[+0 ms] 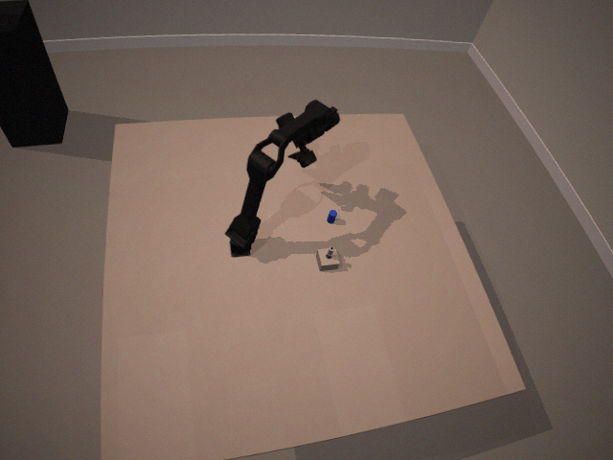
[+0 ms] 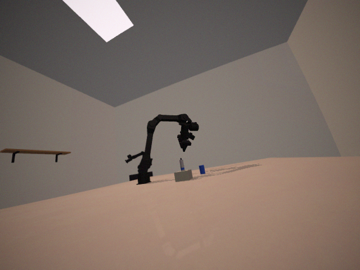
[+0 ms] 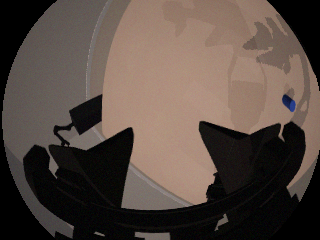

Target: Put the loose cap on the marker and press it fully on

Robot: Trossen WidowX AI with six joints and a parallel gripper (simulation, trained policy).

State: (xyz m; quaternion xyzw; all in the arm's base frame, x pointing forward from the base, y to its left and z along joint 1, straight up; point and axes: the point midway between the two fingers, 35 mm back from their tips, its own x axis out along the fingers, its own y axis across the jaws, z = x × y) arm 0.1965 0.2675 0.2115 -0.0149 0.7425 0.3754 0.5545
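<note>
My gripper tip is 20 cm to the left of the blue cap, 16 cm short of it and 16 cm above it. Round my gripper tip: grey holder block 37 cm to the right, 16 cm below, 10 cm ahead.
</note>
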